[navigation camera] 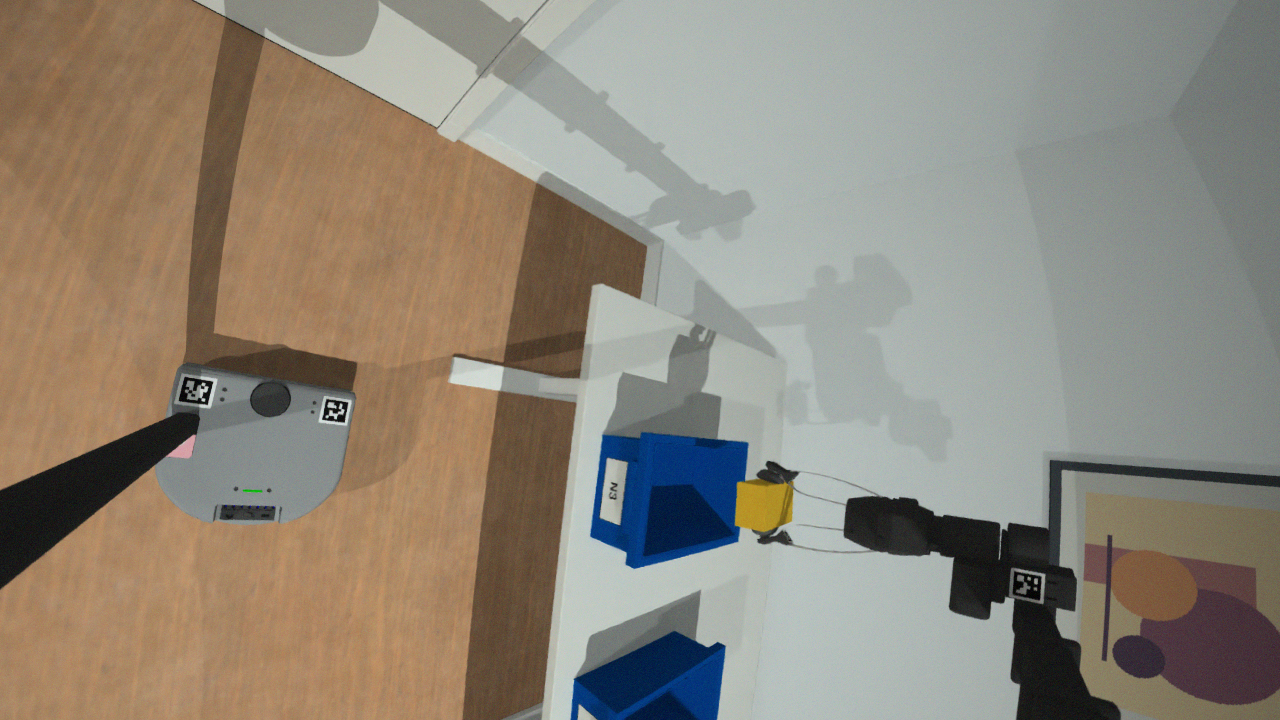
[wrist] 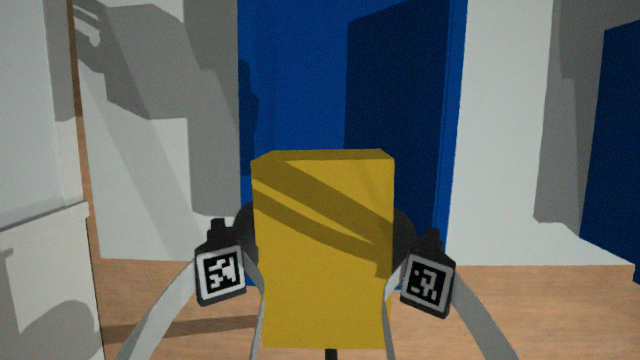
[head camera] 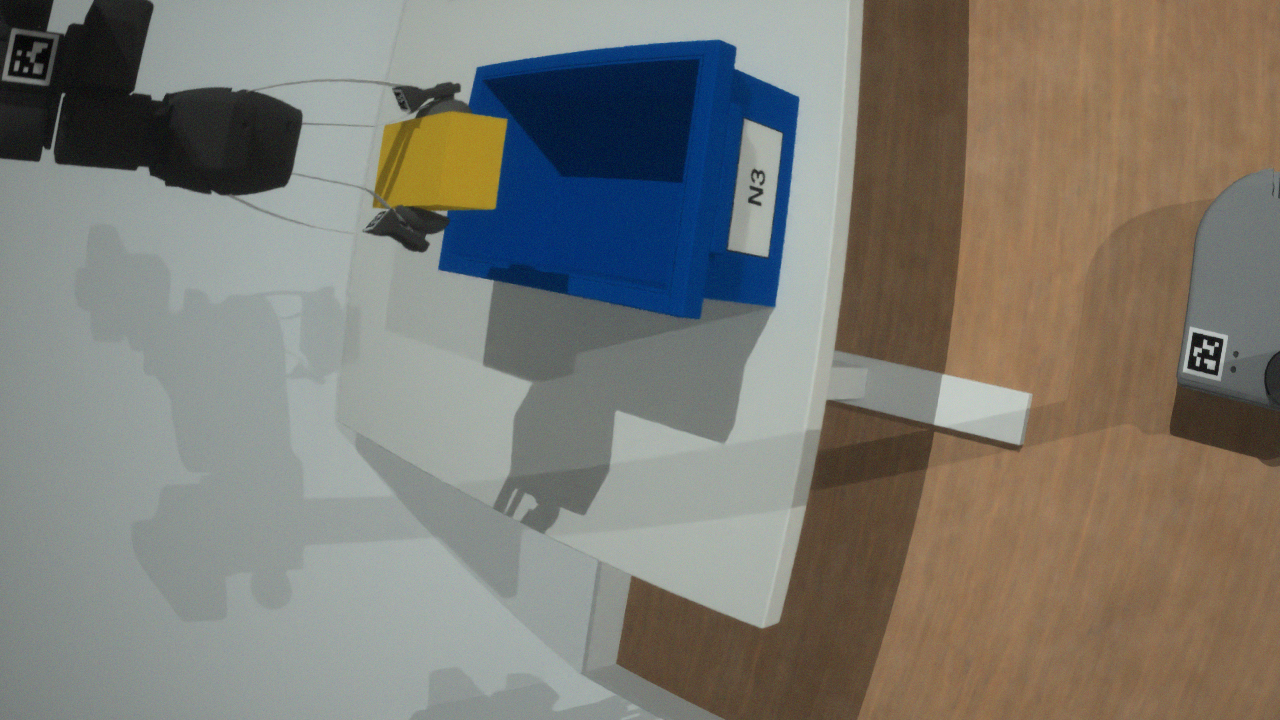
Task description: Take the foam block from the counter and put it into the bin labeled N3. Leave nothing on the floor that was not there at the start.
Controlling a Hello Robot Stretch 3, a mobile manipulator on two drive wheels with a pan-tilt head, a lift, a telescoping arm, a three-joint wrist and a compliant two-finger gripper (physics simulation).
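Where they show: gripper, fingertip midpoint: [navigation camera: 754, 500] [wrist: 324, 230] [head camera: 456, 167]; robot's base, origin of the base link: [navigation camera: 270, 397].
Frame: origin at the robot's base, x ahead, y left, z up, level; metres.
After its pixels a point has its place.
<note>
The yellow foam block [head camera: 440, 162] @(x -0.022, y -0.507, z 1.003 m) [navigation camera: 760, 504] @(x -0.020, y -0.504, z 0.995 m) [wrist: 322, 300] @(x -0.023, y -0.530, z 1.003 m) is held in the air. My gripper [head camera: 422, 165] @(x -0.023, y -0.549, z 0.963 m) [navigation camera: 775, 505] @(x -0.023, y -0.549, z 0.963 m) [wrist: 324, 230] @(x -0.023, y -0.549, z 0.963 m) is shut on it, one finger on each side. The blue bin [head camera: 590, 232] @(x 0.008, y -0.671, z 0.723 m) [navigation camera: 693, 461] @(x 0.006, y -0.722, z 0.723 m) [wrist: 300, 100] @(x 0.011, y -0.632, z 0.723 m) with the N3 label [head camera: 756, 188] @(x -0.043, y -0.457, z 0.763 m) [navigation camera: 614, 490] @(x -0.043, y -0.457, z 0.765 m) stands on the white table [head camera: 707, 546] @(x 0.244, y -0.478, z 0.720 m) [navigation camera: 626, 331] @(x 0.230, y -0.478, z 0.720 m) [wrist: 500, 150] @(x -0.250, y -0.579, z 0.720 m), label towards the robot base. The block overlaps the bin's wall-side edge in the head view and meets that edge in the navigation view. In the wrist view it hides the bin's lower middle. The visible bin interior shows no block.
A second blue bin [navigation camera: 644, 671] @(x -0.375, y -0.576, z 0.779 m) [wrist: 617, 150] @(x -0.374, y -0.589, z 0.760 m) stands beside the N3 bin. The wall and a framed picture [navigation camera: 1056, 537] @(x -0.081, y -1.197, z 1.389 m) are behind the table. A table foot [head camera: 980, 411] [navigation camera: 496, 376] reaches towards the robot base [head camera: 1239, 268] @(x -0.120, y -0.097, z 0.160 m) [navigation camera: 268, 456] @(x -0.116, y -0.017, z 0.159 m). A white panel [wrist: 45, 270] @(x 0.882, y -0.097, z 0.216 m) is at the wrist view's lower left.
</note>
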